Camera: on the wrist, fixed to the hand. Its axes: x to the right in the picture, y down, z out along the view.
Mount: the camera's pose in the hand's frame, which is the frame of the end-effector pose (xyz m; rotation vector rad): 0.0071 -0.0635 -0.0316 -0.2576 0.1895 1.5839
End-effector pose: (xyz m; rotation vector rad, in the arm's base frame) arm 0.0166 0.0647 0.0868 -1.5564 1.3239 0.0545
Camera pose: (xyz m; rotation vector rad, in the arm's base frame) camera 0.0492 0.0277 0.1383 -0.3297 2.4408 1.0880
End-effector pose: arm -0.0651 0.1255 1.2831 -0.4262 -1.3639 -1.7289
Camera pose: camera -0.1118 0.0953 1.2385 -1.0599 -0.2990 -0.5318
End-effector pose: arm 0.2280 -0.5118 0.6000 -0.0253 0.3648 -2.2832
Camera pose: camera 0.1729 -0.4688 0.5861 0.2594 0.5064 -0.6677
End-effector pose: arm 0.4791 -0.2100 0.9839 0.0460 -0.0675 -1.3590
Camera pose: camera 0.4210 -0.2305 0.9480 -0.0878 0.2042 0.2305
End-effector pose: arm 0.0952 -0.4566 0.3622 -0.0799 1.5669 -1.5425
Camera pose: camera 0.0382 -0.4506 0.4046 0.9541 1.2748 -0.0892
